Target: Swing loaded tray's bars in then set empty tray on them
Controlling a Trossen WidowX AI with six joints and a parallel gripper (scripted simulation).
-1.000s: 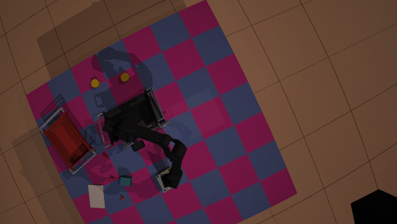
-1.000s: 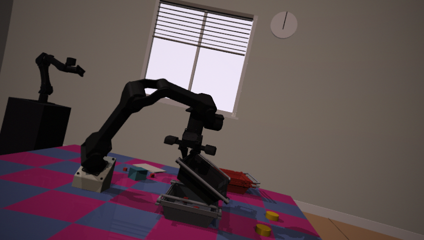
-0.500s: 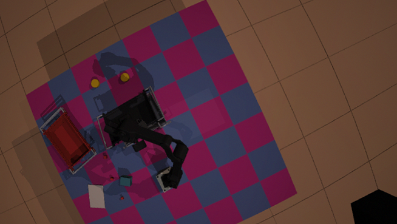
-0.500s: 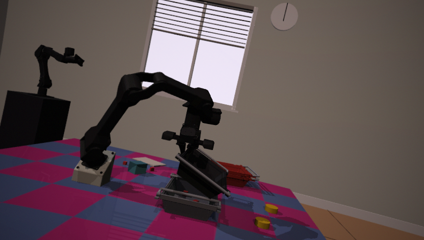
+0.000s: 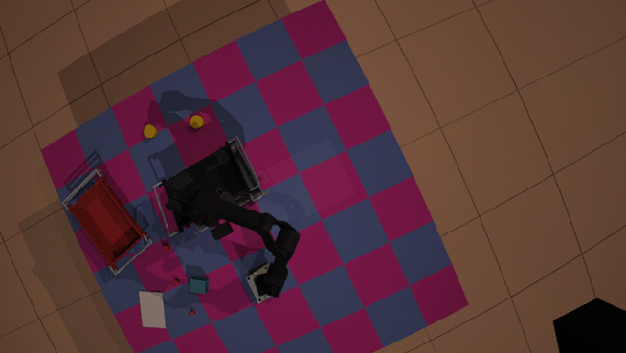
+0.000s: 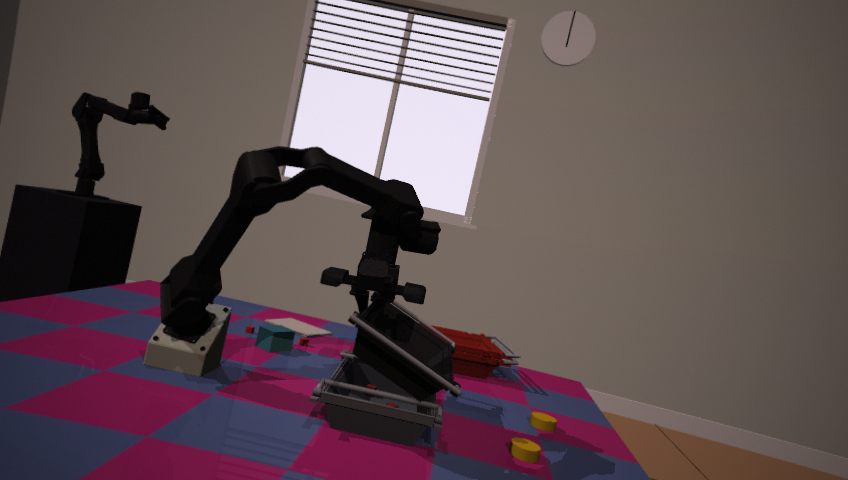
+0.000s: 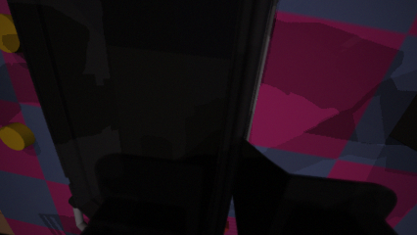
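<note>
Now: the dark tray 8 cm ahead of my gripper tip and 1 cm to the left of it. The rest, counted from my gripper tip: teal cube (25 cm behind, 20 cm to the left, 11 cm below); then white plate (29 cm behind, 44 cm to the left, 13 cm below).
</note>
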